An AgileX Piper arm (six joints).
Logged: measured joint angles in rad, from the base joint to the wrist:
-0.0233, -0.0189, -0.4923, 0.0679, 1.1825, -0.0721
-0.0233, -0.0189, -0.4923, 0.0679, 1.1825, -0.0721
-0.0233, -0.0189, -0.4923, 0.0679, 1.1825, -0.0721
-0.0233, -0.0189, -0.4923, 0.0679, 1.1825, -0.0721
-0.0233, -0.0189, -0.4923, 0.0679, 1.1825, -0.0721
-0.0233, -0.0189, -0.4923, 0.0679, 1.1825, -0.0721
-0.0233, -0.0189, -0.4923, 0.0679, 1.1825, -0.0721
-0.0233, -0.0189, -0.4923, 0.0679, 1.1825, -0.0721
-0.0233, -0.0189, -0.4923, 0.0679, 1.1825, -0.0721
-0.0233, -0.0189, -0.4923, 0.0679, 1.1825, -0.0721
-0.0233, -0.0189, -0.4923, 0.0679, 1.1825, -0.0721
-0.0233, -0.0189, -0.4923, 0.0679, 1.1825, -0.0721
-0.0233, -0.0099, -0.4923, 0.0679, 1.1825, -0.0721
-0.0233, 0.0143, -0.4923, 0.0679, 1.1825, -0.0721
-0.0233, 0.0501, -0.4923, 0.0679, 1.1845, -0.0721
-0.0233, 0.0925, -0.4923, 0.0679, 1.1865, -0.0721
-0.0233, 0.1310, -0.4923, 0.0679, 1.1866, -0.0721
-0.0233, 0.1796, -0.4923, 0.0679, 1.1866, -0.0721
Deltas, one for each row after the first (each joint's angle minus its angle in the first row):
0.0000, 0.0000, 0.0000, 0.0000, 0.0000, 0.0000
0.0000, 0.0000, 0.0000, 0.0000, 0.0000, 0.0000
0.0000, 0.0000, 0.0000, 0.0000, 0.0000, 0.0000
0.0000, 0.0000, 0.0000, 0.0000, 0.0000, 0.0000
0.0000, 0.0000, 0.0000, 0.0000, 0.0000, 0.0000
0.0000, 0.0000, 0.0000, 0.0000, 0.0000, 0.0000
0.0000, 0.0000, 0.0000, 0.0000, 0.0000, 0.0000
0.0000, 0.0000, 0.0000, 0.0000, 0.0000, 0.0000
0.0000, 0.0000, 0.0000, 0.0000, 0.0000, 0.0000
0.0000, 0.0000, 0.0000, 0.0000, 0.0000, 0.0000
0.0000, 0.0000, 0.0000, 0.0000, 0.0000, 0.0000
0.0000, 0.0090, 0.0000, 0.0000, 0.0000, 0.0000
0.0000, 0.0332, 0.0000, 0.0000, 0.0000, 0.0000
0.0000, 0.0690, 0.0000, 0.0000, 0.0020, 0.0000
0.0000, 0.1114, 0.0000, 0.0000, 0.0040, 0.0000
0.0000, 0.1499, 0.0000, 0.0000, 0.0041, 0.0000
0.0000, 0.1985, 0.0000, 0.0000, 0.0041, 0.0000

